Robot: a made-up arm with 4 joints. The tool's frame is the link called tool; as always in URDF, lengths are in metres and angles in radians. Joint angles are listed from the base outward. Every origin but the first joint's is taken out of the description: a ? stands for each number. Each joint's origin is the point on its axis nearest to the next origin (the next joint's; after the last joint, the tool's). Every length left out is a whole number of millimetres.
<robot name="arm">
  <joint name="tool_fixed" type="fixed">
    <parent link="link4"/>
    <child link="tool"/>
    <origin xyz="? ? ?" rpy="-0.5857 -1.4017 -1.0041"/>
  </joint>
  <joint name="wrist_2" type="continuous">
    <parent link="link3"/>
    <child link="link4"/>
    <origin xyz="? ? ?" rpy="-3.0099 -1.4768 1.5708"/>
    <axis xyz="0 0 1"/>
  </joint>
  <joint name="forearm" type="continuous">
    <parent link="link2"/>
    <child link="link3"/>
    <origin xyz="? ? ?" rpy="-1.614 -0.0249 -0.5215"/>
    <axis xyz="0 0 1"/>
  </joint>
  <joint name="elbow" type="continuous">
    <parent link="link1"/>
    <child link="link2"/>
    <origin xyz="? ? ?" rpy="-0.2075 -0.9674 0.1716"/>
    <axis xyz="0 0 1"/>
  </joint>
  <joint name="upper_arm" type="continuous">
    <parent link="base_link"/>
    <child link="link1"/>
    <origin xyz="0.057 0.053 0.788" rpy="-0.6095 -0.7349 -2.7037"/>
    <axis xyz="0 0 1"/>
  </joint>
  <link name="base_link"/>
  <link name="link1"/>
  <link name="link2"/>
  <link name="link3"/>
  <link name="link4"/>
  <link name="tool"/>
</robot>
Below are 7 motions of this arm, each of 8 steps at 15 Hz.
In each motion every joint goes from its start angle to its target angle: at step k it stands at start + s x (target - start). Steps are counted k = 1, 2, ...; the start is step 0. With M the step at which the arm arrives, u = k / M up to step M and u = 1 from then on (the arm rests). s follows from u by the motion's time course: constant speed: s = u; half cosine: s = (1 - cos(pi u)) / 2; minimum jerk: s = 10 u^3 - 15 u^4 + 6 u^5.
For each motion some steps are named. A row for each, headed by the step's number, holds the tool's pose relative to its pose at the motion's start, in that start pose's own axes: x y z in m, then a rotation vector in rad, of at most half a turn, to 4 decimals.
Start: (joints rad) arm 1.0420 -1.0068 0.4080 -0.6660
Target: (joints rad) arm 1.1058 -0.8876 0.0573 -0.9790
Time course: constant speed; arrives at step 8
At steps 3, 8:
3: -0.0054 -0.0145 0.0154 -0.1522 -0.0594 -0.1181
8: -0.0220 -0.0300 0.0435 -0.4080 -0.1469 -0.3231

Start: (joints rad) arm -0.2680 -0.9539 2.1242 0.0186
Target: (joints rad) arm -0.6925 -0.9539 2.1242 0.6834
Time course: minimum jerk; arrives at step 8
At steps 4, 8:
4: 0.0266 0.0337 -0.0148 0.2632 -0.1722 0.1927
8: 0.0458 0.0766 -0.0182 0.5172 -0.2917 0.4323

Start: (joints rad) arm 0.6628 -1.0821 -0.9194 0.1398
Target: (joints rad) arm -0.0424 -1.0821 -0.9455 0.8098
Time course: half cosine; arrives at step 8
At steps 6, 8:
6: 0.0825 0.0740 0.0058 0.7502 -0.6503 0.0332
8: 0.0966 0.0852 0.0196 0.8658 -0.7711 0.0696

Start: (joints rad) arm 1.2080 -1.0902 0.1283 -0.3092
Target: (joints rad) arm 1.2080 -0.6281 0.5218 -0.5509
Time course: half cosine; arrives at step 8
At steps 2, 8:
2: -0.0052 -0.0096 0.0042 -0.0990 0.0611 -0.0153
8: -0.0313 -0.0485 0.0455 -0.6417 0.4443 -0.1333

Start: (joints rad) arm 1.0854 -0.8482 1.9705 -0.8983
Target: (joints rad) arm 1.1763 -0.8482 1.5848 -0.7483
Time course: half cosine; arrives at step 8
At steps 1, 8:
1: -0.0002 0.0003 -0.0006 0.0078 -0.0064 -0.0098
8: -0.0012 0.0075 -0.0123 0.1907 -0.1869 -0.2477

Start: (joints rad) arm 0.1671 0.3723 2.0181 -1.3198
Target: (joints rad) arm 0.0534 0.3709 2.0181 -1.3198
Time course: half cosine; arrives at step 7
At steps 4, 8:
4: 0.0041 0.0020 0.0019 0.0194 -0.0634 0.0225
8: 0.0067 0.0032 0.0033 0.0317 -0.1037 0.0368

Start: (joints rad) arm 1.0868 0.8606 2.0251 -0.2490
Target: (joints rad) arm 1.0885 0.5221 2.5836 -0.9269
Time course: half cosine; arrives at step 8
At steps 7, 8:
7: 0.0065 -0.0092 0.0808 -0.9519 0.4129 0.3541
8: 0.0081 -0.0073 0.0839 -0.9916 0.4246 0.3711

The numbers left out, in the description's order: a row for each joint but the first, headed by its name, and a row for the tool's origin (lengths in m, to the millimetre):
tool: -0.1 -0.081 0
wrist_2: -0.018 0.032 0
forearm: 0.001 0.062 0
elbow: -0.005 -0.017 0

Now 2 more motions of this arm.
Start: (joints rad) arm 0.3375 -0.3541 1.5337 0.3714
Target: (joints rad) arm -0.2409 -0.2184 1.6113 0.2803
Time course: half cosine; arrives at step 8
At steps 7, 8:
7: 0.0268 0.0476 0.0046 0.2184 -0.1138 0.3068
8: 0.0274 0.0496 0.0050 0.2273 -0.1177 0.3192

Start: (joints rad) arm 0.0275 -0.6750 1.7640 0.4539
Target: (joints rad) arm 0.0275 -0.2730 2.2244 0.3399
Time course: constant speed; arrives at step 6
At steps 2, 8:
2: -0.0202 -0.0040 -0.0007 0.0303 0.0847 -0.1742
8: -0.0591 0.0047 -0.0005 0.1479 0.2773 -0.4810

